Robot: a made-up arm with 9 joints. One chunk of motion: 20 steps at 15 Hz.
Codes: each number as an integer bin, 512 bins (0 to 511) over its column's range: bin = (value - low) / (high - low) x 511, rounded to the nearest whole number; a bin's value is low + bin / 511 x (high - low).
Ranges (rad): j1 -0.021..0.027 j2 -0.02..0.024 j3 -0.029..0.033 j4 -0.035..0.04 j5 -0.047..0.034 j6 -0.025..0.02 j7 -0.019..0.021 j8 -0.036..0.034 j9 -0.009..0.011
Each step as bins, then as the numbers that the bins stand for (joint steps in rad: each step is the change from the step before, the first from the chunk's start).
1 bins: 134 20 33 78 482 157 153 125 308
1 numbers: -0.00841 -0.01828 -0.02500 -0.02355 0.02940 -0.01117 -0.00702 -0.01888 0.00305
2 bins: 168 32 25 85 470 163 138 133 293
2 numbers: -0.00522 -0.01724 -0.02597 -0.02252 0.02750 -0.01065 -0.00820 -0.01778 0.00247
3 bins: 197 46 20 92 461 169 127 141 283
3 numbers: -0.00250 -0.01604 -0.02657 -0.02150 0.02607 -0.01012 -0.00906 -0.01668 0.00208
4 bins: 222 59 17 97 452 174 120 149 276
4 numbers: -0.00015 -0.01492 -0.02694 -0.02076 0.02465 -0.00968 -0.00961 -0.01559 0.00180
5 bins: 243 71 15 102 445 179 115 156 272
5 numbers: 0.00183 -0.01389 -0.02718 -0.02003 0.02354 -0.00924 -0.01000 -0.01463 0.00165
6 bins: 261 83 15 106 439 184 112 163 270
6 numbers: 0.00352 -0.01285 -0.02718 -0.01944 0.02259 -0.00880 -0.01023 -0.01367 0.00157
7 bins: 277 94 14 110 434 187 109 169 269
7 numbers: 0.00502 -0.01191 -0.02730 -0.01886 0.02179 -0.00853 -0.01047 -0.01285 0.00153
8 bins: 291 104 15 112 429 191 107 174 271
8 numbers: 0.00633 -0.01105 -0.02718 -0.01856 0.02100 -0.00818 -0.01062 -0.01216 0.00161
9 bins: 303 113 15 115 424 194 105 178 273
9 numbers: 0.00746 -0.01027 -0.02718 -0.01812 0.02021 -0.00792 -0.01078 -0.01162 0.00168
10 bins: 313 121 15 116 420 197 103 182 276
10 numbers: 0.00840 -0.00958 -0.02718 -0.01797 0.01958 -0.00765 -0.01094 -0.01107 0.00180
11 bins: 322 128 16 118 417 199 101 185 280
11 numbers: 0.00925 -0.00898 -0.02706 -0.01768 0.01910 -0.00748 -0.01109 -0.01066 0.00196
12 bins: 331 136 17 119 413 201 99 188 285
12 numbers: 0.01009 -0.00829 -0.02694 -0.01753 0.01847 -0.00730 -0.01125 -0.01025 0.00215
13 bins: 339 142 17 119 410 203 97 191 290
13 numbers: 0.01084 -0.00777 -0.02694 -0.01753 0.01799 -0.00712 -0.01141 -0.00984 0.00235
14 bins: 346 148 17 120 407 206 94 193 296
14 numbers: 0.01150 -0.00726 -0.02694 -0.01739 0.01751 -0.00686 -0.01164 -0.00956 0.00259
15 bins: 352 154 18 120 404 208 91 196 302
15 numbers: 0.01206 -0.00674 -0.02682 -0.01739 0.01704 -0.00668 -0.01188 -0.00915 0.00282
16 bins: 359 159 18 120 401 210 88 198 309
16 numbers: 0.01272 -0.00631 -0.02682 -0.01739 0.01656 -0.00651 -0.01211 -0.00888 0.00309
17 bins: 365 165 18 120 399 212 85 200 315
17 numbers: 0.01329 -0.00579 -0.02682 -0.01739 0.01625 -0.00633 -0.01235 -0.00860 0.00333
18 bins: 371 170 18 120 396 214 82 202 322
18 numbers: 0.01385 -0.00536 -0.02682 -0.01739 0.01577 -0.00615 -0.01258 -0.00833 0.00360
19 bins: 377 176 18 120 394 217 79 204 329
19 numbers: 0.01441 -0.00485 -0.02682 -0.01739 0.01545 -0.00589 -0.01282 -0.00805 0.00388
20 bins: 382 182 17 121 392 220 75 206 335
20 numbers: 0.01488 -0.00433 -0.02694 -0.01724 0.01514 -0.00563 -0.01313 -0.00778 0.00411
